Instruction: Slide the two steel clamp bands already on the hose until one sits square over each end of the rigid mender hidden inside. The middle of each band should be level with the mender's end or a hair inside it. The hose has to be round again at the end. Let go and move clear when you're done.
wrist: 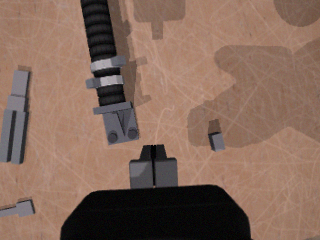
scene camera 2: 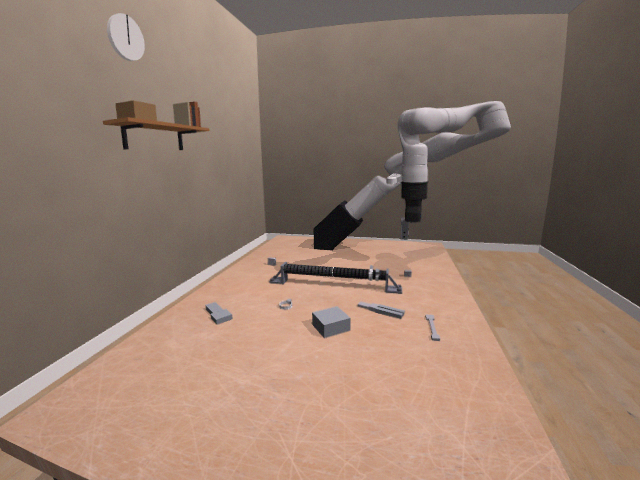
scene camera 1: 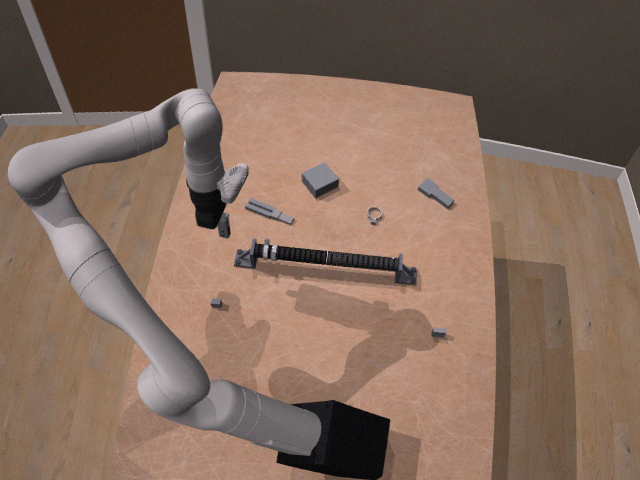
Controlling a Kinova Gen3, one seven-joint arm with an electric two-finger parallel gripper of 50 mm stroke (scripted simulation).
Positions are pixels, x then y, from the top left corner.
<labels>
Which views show the gripper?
The wrist view, scene camera 2 and scene camera 1: all of them.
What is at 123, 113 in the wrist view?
A bracket.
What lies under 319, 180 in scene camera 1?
A grey block.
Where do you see a grey block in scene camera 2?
332, 321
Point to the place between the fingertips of the gripper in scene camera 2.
404, 238
</labels>
